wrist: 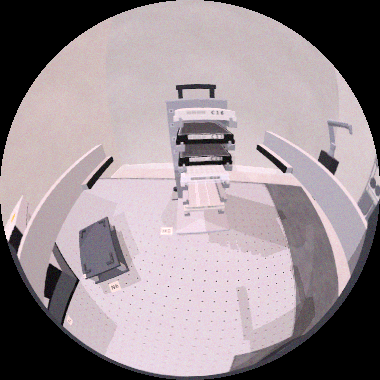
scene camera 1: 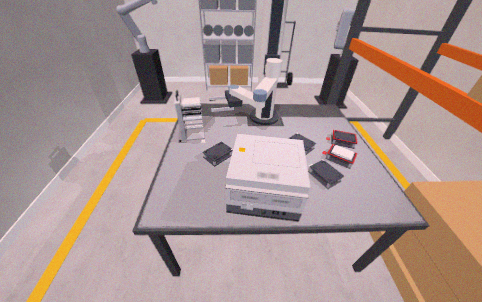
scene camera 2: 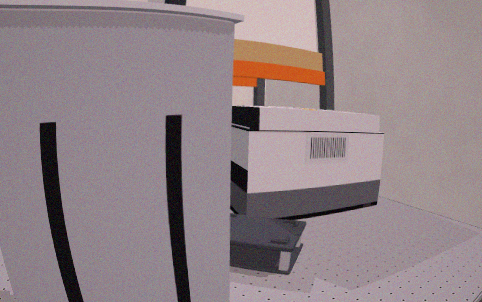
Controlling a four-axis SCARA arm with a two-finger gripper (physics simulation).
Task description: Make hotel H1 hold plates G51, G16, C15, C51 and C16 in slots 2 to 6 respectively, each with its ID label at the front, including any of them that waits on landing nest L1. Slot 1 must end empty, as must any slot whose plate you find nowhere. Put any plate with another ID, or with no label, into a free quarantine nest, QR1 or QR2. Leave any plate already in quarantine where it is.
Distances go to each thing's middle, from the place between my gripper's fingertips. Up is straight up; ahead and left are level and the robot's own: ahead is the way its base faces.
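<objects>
Plate G16 (wrist: 195, 174): my gripper is 130 mm to the left of it, 10 mm past it and 90 mm above it. Black plate C51 (wrist: 192, 132), from my hand: 10 mm behind, 130 mm to the right, 20 mm below. White plate G51 (wrist: 203, 196), from my hand: 10 mm behind, 130 mm to the right, 160 mm below. Black plate C15 (wrist: 200, 153), from my hand: 10 mm behind, 130 mm to the right, 60 mm below.
</objects>
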